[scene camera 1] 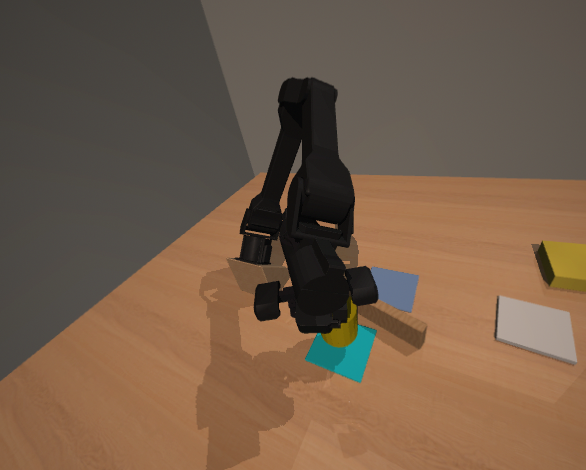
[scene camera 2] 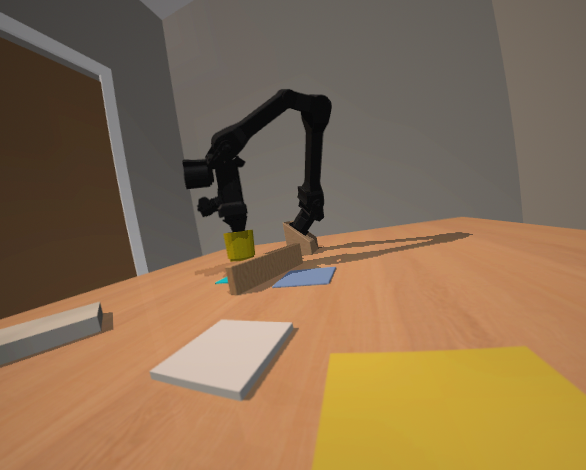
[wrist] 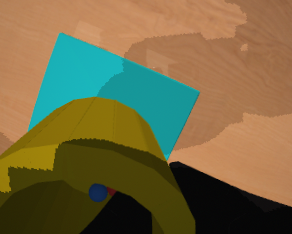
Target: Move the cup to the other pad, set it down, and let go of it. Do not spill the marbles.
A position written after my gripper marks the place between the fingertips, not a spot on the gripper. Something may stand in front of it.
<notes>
In view: my gripper point(scene camera 1: 321, 324), a yellow cup point(scene camera 1: 339, 338), a yellow block point(scene camera 2: 491, 401), a wooden bar point(scene camera 2: 245, 275), a blue-grey pad point(scene camera 1: 398, 289) and a teal pad point(scene camera 1: 350, 361).
The yellow cup shows as well in scene camera 2 point(scene camera 2: 239, 245) and in the wrist view point(wrist: 92, 140). My gripper also shows in scene camera 2 point(scene camera 2: 240, 245) and in the wrist view point(wrist: 157, 174). The blue-grey pad shows as well in scene camera 2 point(scene camera 2: 319, 276). The wrist view does not show the yellow block: it is out of frame.
</notes>
